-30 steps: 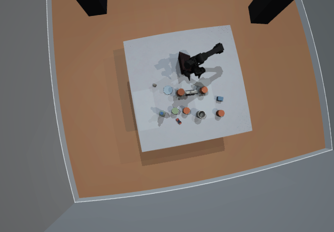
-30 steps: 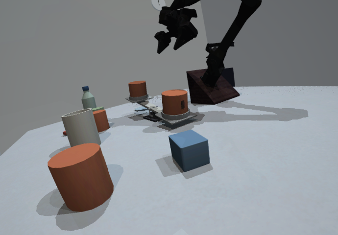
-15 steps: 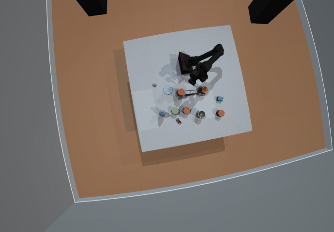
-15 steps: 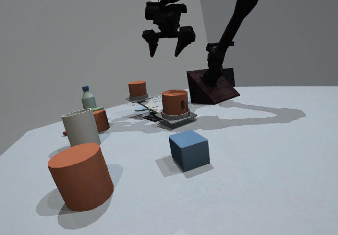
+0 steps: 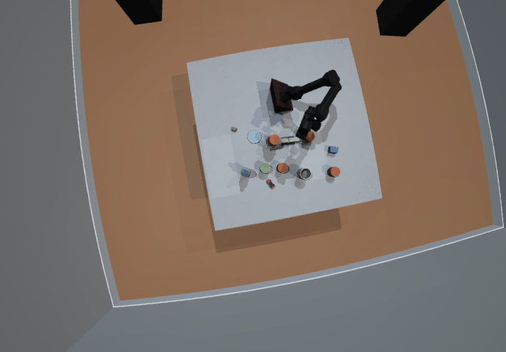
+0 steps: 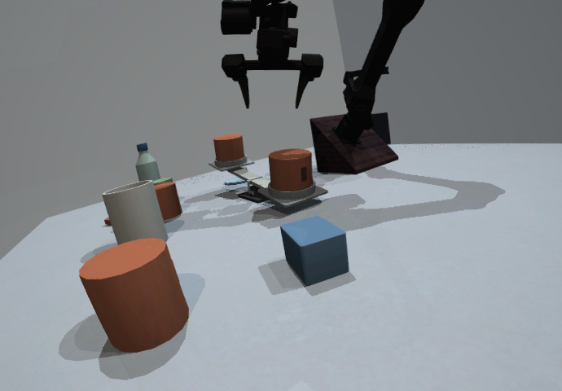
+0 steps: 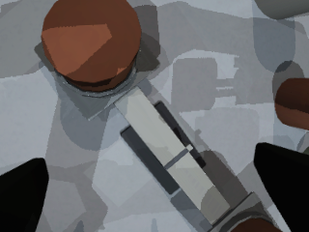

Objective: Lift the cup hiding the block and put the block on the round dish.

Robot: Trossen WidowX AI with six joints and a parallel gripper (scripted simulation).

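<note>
The orange cup lies 2 cm ahead of my gripper tip, 8 cm to the left of it and 11 cm below it. Round my gripper tip: red item (34 cm ahead, 22 cm to the right, 16 cm below); pale blue round dish (2 cm behind, 32 cm to the right, 17 cm below); grey block (2 cm ahead, 6 cm to the left, 13 cm below).
</note>
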